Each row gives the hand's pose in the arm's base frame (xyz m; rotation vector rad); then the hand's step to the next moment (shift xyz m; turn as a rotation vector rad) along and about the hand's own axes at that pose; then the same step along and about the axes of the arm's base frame.
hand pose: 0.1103 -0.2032 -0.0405 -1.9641 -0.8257 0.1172
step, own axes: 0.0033 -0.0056 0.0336 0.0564 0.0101 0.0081
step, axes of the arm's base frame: -0.0139 0.0287 -0.0124 0.0450 0.0364 0.0016
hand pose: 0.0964 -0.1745 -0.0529 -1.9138 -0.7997 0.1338
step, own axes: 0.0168 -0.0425 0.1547 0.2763 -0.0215 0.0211
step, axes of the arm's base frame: -0.0726 0.1399 -0.0343 0.1947 0.1829 0.0765
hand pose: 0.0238 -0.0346 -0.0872 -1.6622 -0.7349 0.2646
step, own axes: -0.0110 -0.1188 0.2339 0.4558 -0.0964 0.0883
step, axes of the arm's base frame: -0.1751 0.1879 0.0547 0.2724 0.3483 0.1713
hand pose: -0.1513 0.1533 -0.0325 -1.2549 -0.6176 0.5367
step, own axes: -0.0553 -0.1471 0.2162 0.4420 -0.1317 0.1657
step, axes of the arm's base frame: -0.1836 0.0797 0.1771 0.2104 0.3849 0.2186
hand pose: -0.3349 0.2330 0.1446 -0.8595 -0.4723 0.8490
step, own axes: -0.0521 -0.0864 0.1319 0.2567 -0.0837 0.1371
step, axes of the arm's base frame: -0.0795 -0.0125 0.1452 0.0982 0.2399 0.1566
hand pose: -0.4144 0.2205 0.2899 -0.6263 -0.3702 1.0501
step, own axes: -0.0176 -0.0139 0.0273 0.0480 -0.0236 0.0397
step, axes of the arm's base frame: -0.0140 -0.0123 0.0300 0.0159 0.0463 0.0452
